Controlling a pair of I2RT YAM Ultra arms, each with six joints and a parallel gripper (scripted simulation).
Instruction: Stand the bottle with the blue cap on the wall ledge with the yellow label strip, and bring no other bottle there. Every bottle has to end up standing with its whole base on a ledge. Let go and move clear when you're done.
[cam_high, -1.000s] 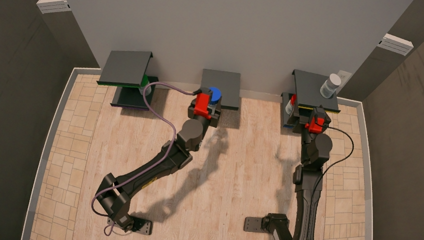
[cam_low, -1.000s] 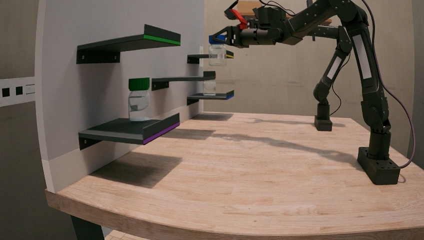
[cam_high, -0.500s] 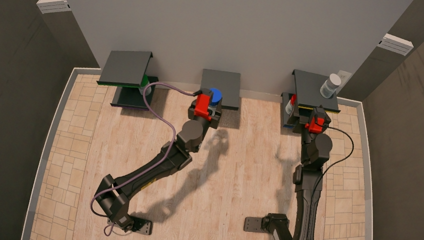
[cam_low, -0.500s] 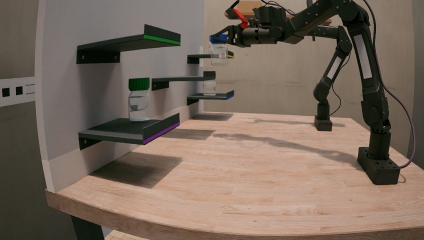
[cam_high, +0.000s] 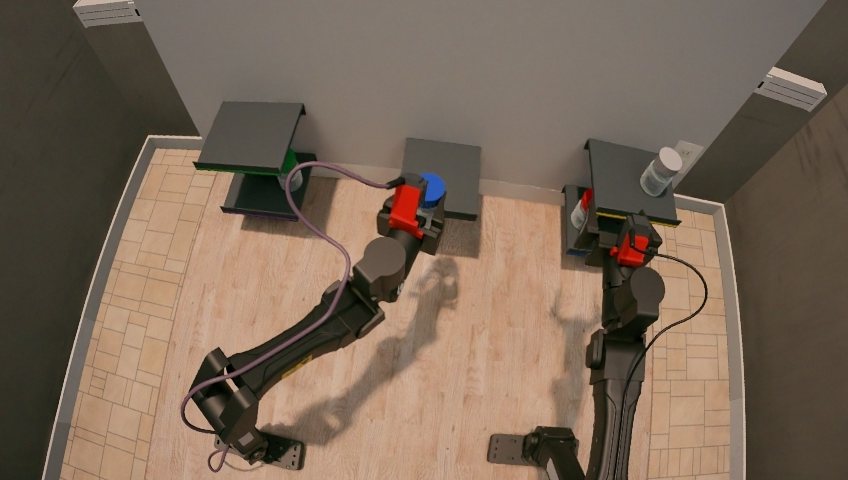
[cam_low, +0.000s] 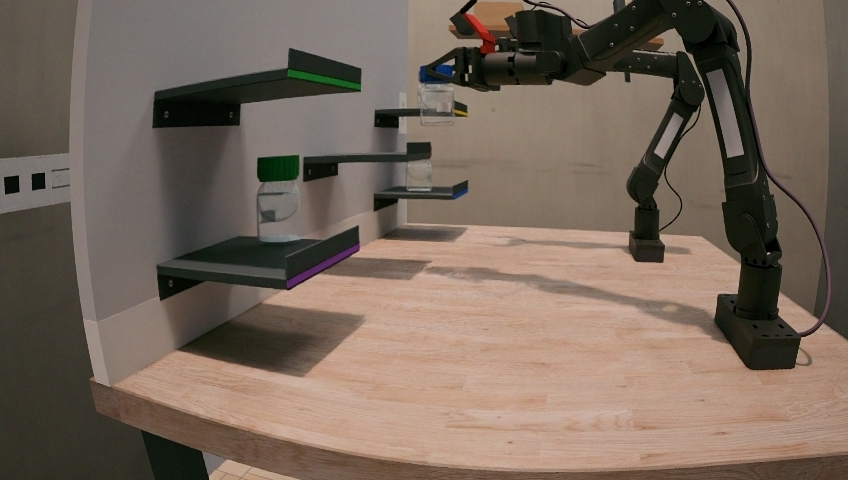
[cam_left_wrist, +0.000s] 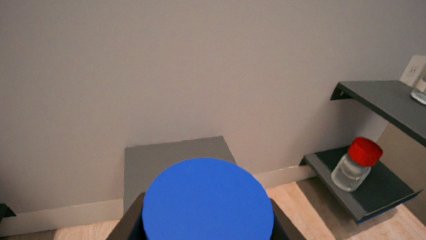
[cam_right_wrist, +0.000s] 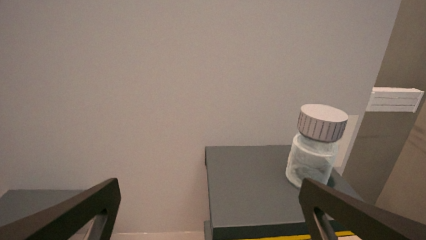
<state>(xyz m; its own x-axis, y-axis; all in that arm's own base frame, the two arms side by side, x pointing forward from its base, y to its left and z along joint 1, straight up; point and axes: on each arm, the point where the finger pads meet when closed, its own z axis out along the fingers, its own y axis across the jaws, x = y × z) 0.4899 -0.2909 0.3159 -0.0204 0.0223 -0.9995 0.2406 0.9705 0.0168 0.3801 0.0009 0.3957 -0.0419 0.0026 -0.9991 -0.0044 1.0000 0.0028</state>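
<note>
My right gripper is now 300 mm to the right of the blue-capped bottle, 120 mm above it and 70 mm short of it. The rest, counted from my right hand: grey-capped bottle: 160 mm to the right, 130 mm ahead, 80 mm below; then green-capped bottle: 610 mm to the left, 270 mm below, 230 mm ahead; then red-capped bottle: 270 mm below, 140 mm ahead, 60 mm to the right.
</note>
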